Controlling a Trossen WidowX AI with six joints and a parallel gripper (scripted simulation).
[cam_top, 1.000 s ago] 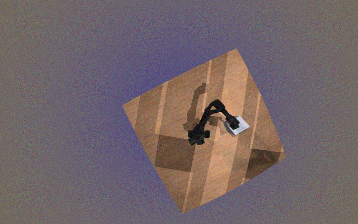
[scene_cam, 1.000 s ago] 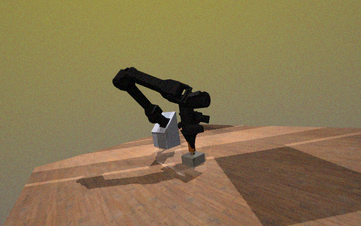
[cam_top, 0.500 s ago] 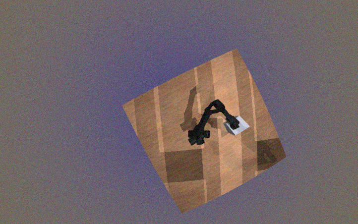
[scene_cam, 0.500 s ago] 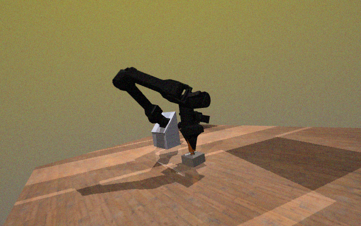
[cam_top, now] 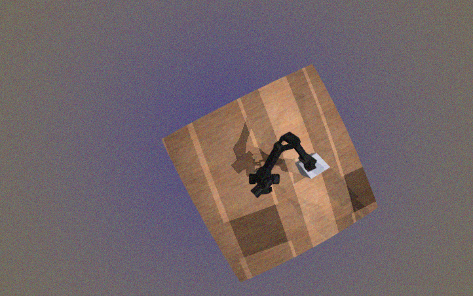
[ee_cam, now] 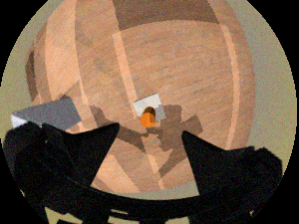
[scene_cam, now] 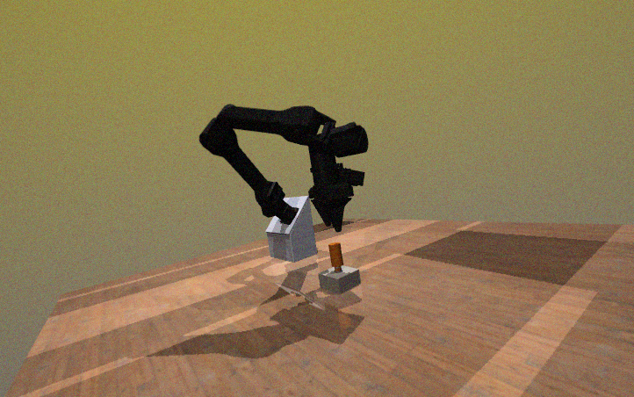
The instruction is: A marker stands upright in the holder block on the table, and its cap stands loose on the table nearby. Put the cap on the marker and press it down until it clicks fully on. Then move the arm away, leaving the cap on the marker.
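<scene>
My gripper tip is 6 cm above the orange cap. From my gripper tip the other things lie so: grey marker 7 cm below; then grey holder block 12 cm below.
</scene>
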